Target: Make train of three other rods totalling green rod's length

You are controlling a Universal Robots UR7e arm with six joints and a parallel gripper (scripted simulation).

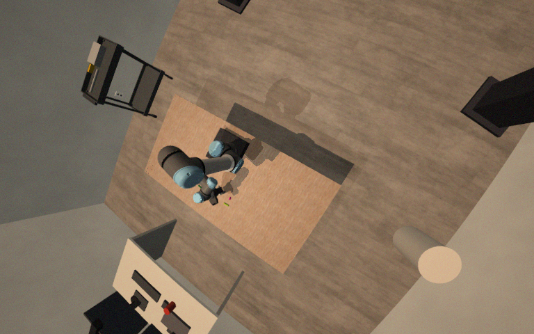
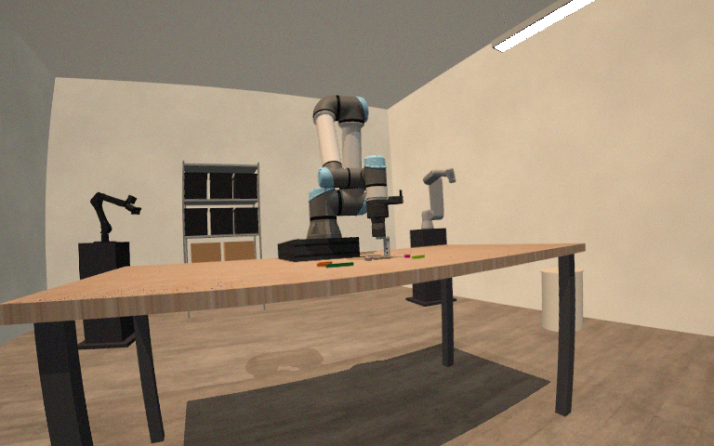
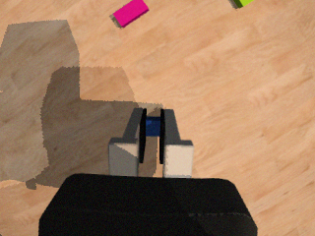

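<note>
My hand is 10 mm above the small blue rod. Also, from my hand: lime rod 80 mm ahead, 80 mm to the left, 30 mm below; magenta rod 10 mm ahead, 70 mm to the left, 30 mm below; grey rod 10 mm ahead, 70 mm to the right, 30 mm below.
</note>
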